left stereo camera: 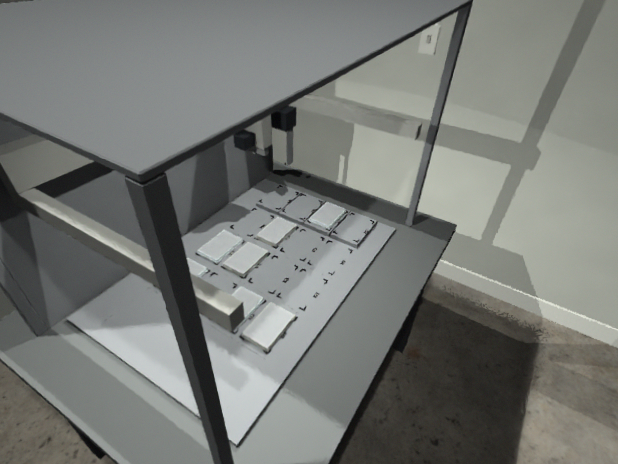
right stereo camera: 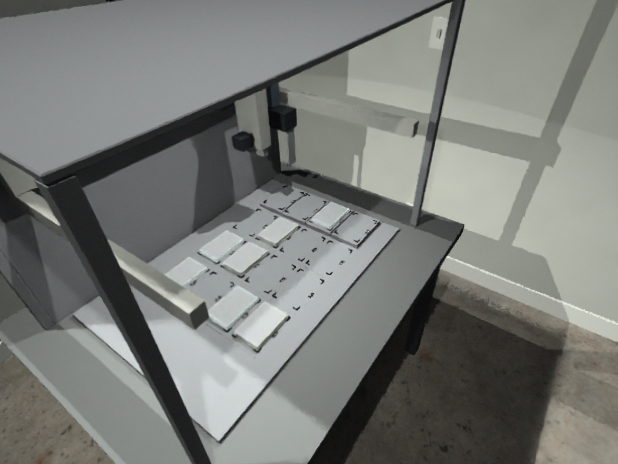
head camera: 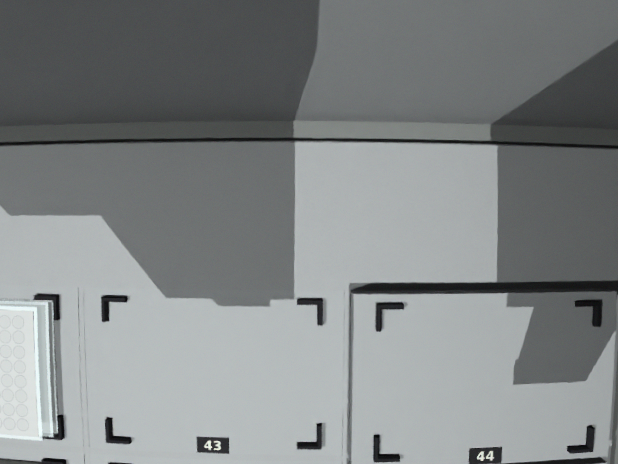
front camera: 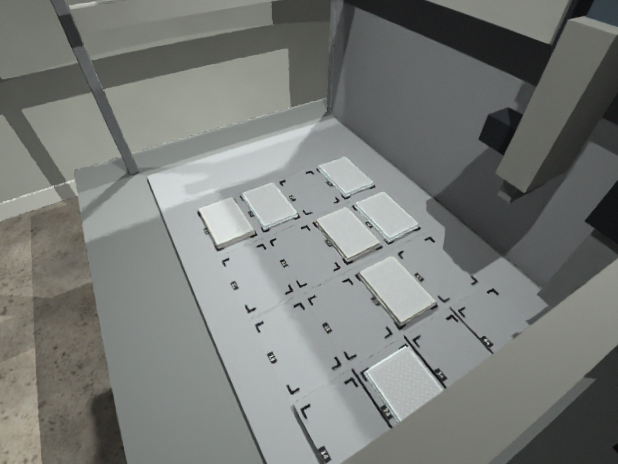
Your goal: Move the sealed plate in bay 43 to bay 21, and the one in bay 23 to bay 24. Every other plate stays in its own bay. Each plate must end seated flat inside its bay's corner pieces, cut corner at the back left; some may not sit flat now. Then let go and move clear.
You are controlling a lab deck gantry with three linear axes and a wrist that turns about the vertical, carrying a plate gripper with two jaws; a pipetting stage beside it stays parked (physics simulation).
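Frame: origin at the robot's base, x ahead, y left, z up, level; millimetres.
Where they show: gripper, fingertip midpoint: [left stereo camera: 273, 157] [right stereo camera: 276, 158] [front camera: 580, 280]; robot's base, link origin: [left stereo camera: 267, 352] [right stereo camera: 257, 351] [front camera: 199, 213].
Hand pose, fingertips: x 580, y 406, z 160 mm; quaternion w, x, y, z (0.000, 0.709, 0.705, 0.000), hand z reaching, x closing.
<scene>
Each offset is from my fingertips to the top centre of the thing. "spot": to the spot under its first point.
A sealed plate @(dx -516, dy -256, dz -146 mm) [front camera: 270, 205] [left stereo camera: 247, 300] [right stereo camera: 234, 306] lies in bay 21, beside the plate in bay 11. Another sealed plate @(dx -24, dy -256, dz -131 mm) [front camera: 405, 382] [left stereo camera: 327, 214] [right stereo camera: 330, 215] lies in bay 24. Both look flat inside their corner pieces; their cut corners are too small to make out. Bay 43 @(spot: dx -202, dy -30, dz -160 mm) [front camera: 435, 260] [head camera: 212, 370] and bay 23 @(spot: dx -212, dy -275, dz -160 mm) [front camera: 332, 310] hold no plate. My gripper [left stereo camera: 287, 163] [right stereo camera: 292, 164] is raised high near the back right, clear of the plates. It looks open and empty, though its jaws are small and partly overlap. The head camera view does not show the jaws.
Other plates lie in bay 11 @(spot: dx -508, dy -363, dz -146 mm) [front camera: 226, 221], bay 41 @(spot: dx -505, dy -45, dz -146 mm) [front camera: 346, 176], bay 42 @(spot: dx -342, dy -46, dz -146 mm) [front camera: 387, 216] [head camera: 12, 370], bay 32 @(spot: dx -342, dy -154, dz -146 mm) [front camera: 347, 234] and bay 33 @(spot: dx -180, dy -153, dz -146 mm) [front camera: 397, 290]. The parked pipetting stage [front camera: 560, 100] [right stereo camera: 253, 117] hangs beside my gripper. The back wall [front camera: 415, 110] stands behind row 4.
</scene>
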